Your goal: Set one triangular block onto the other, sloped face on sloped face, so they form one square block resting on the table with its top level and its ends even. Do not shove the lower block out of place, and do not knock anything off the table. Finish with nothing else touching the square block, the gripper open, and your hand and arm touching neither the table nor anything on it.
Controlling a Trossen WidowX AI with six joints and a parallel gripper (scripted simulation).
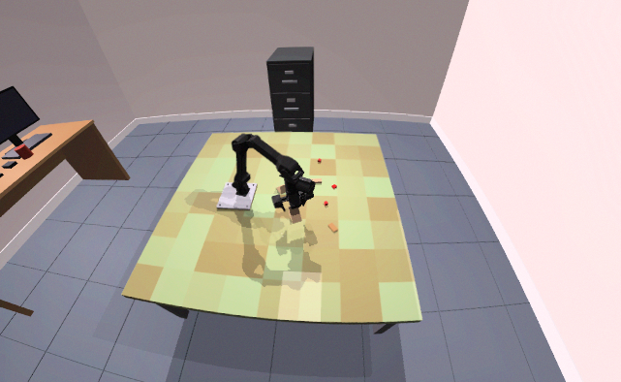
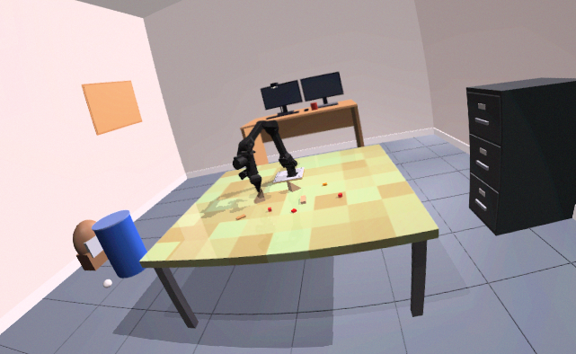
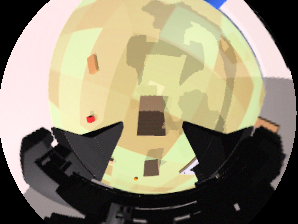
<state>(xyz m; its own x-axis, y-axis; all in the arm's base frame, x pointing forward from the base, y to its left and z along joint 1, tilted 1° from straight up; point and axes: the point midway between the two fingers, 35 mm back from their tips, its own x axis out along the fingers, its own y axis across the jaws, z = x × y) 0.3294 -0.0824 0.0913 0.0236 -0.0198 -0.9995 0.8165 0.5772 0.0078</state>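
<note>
Now: gripper tip 5 cm above the triangular block and 1 cm to the right of it. From my gripper tip the other things lie so: small tan block: 27 cm to the left, 6 cm below, 4 cm ahead.
</note>
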